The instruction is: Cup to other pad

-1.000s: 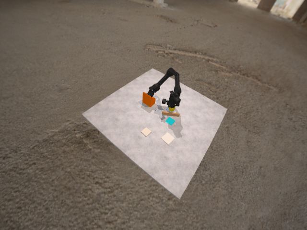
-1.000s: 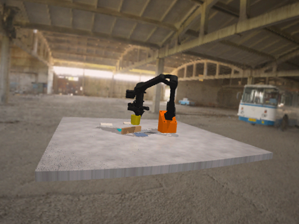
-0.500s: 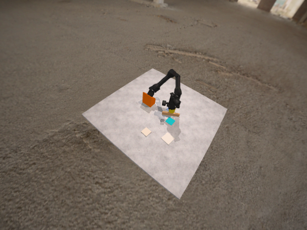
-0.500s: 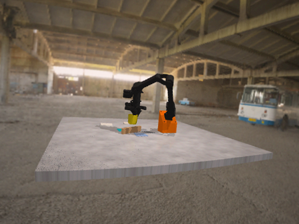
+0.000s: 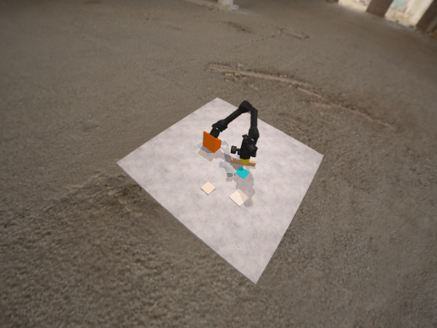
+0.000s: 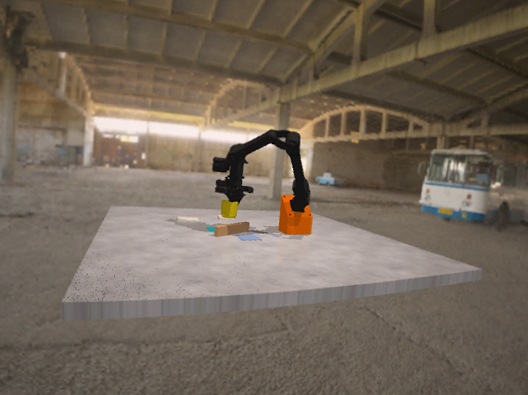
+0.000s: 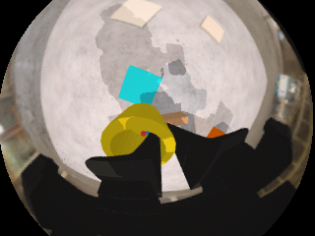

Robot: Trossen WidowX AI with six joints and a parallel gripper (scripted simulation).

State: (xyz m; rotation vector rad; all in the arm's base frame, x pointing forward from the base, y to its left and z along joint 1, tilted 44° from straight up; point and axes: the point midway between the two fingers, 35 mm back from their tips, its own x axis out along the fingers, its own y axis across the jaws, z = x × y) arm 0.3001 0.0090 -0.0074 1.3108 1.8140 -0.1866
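My gripper tip is now 110 mm above the bright cyan pad, 60 mm short of it and 30 mm to the left of it. Round my gripper tip: yellow cup 20 mm to the left, 20 mm ahead; pale blue pad 110 mm to the left, 110 mm below, 40 mm behind; wooden bar 90 mm below, 40 mm to the left, 10 mm ahead.
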